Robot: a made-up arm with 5 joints.
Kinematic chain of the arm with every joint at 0, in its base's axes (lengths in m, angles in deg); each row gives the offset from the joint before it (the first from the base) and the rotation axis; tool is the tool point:
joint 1: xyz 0 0 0.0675 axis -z
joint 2: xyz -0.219 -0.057 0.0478 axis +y
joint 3: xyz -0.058 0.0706 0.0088 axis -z
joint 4: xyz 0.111 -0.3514 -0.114 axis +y
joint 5: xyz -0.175 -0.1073 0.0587 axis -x
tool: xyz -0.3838 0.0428 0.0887
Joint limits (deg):
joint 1: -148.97..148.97
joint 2: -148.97..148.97
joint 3: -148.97..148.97
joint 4: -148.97..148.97
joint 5: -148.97..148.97
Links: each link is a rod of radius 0.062 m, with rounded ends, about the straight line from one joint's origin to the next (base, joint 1, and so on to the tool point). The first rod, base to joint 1, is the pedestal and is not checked.
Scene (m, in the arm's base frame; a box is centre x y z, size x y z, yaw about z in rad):
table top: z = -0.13
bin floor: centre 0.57 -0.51 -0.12 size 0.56 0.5 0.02 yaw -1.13
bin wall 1: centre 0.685 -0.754 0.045 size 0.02 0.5 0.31 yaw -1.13
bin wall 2: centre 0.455 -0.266 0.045 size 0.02 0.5 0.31 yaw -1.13
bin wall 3: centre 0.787 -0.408 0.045 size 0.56 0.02 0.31 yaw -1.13
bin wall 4: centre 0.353 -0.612 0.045 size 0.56 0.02 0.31 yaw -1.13
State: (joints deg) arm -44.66 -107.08 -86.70 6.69 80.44
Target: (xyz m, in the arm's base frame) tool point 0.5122 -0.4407 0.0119
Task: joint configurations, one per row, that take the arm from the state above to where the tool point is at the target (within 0.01 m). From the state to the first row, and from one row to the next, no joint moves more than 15 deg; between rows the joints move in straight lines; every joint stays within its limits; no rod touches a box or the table.
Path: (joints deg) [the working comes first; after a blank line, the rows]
Joints at the target: -104.88 -126.73 -57.42 47.66 76.71
Straight joint move there: touches bin wall 4.

1: -57.63 -104.57 -83.77 16.49 79.73
2: -70.59 -102.06 -80.85 26.29 79.02
3: -83.56 -99.55 -77.92 36.09 78.31
4: -96.53 -97.05 -75.00 45.89 77.60
5: -109.49 -94.54 -72.07 55.70 76.90
6: -122.46 -92.03 -69.15 65.50 76.19
7: -116.60 -103.59 -65.24 59.55 76.36
8: -110.74 -115.16 -61.33 53.61 76.54
9: -104.88 -126.73 -57.42 47.66 76.71

